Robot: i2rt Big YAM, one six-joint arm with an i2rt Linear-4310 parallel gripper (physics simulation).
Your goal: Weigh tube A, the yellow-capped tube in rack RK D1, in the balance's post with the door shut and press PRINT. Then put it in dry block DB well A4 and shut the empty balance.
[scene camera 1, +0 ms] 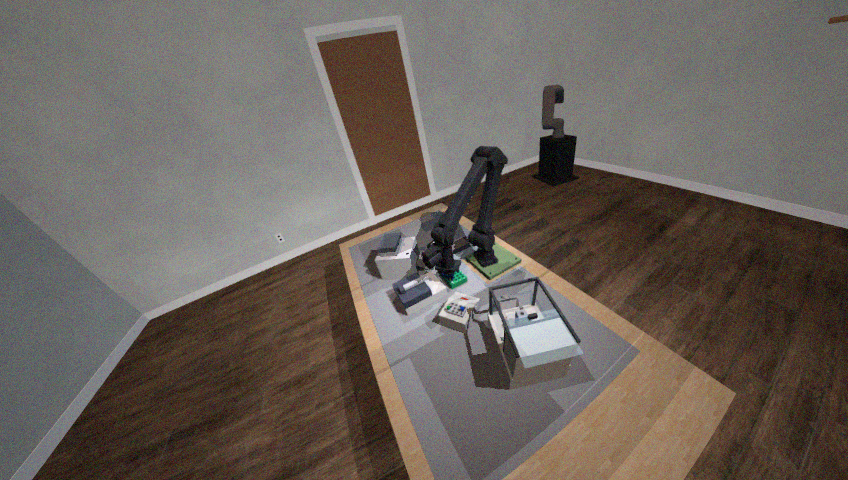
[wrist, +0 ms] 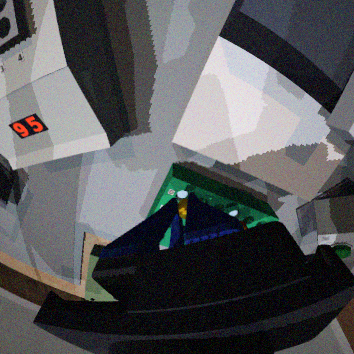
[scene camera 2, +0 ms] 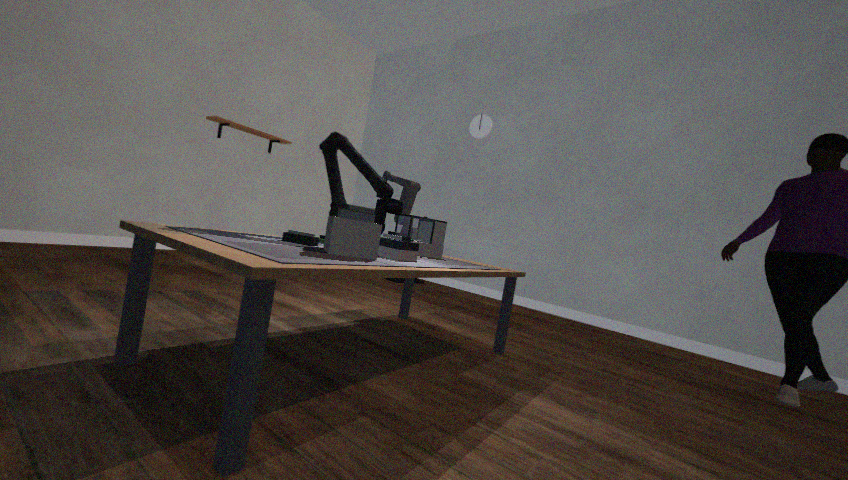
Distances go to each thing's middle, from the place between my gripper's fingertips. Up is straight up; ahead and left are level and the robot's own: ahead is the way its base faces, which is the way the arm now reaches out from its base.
Right now the balance (scene camera 1: 535, 343) is 40 cm to the left of my hand, 12 cm behind it and 7 cm above it.
